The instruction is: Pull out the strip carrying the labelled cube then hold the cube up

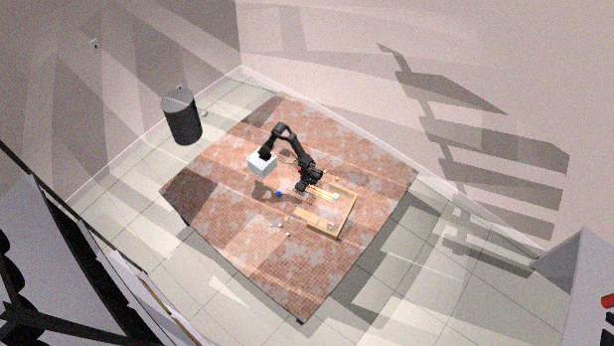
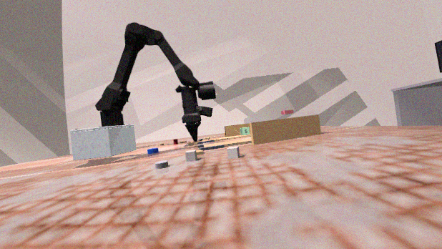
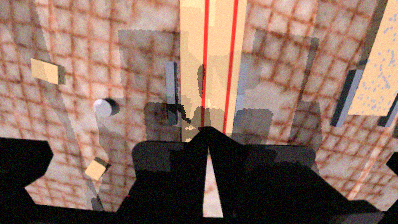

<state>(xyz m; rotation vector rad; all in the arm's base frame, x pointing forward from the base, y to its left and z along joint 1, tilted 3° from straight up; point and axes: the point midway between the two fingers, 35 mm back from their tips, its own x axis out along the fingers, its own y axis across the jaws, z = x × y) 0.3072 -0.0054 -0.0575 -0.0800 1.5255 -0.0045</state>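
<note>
My gripper tip is 9 cm past the red cube, 8 cm to the right of it and 1 cm below it. Round my gripper tip: speckled tan strip: 18 cm to the right, 11 cm ahead.
</note>
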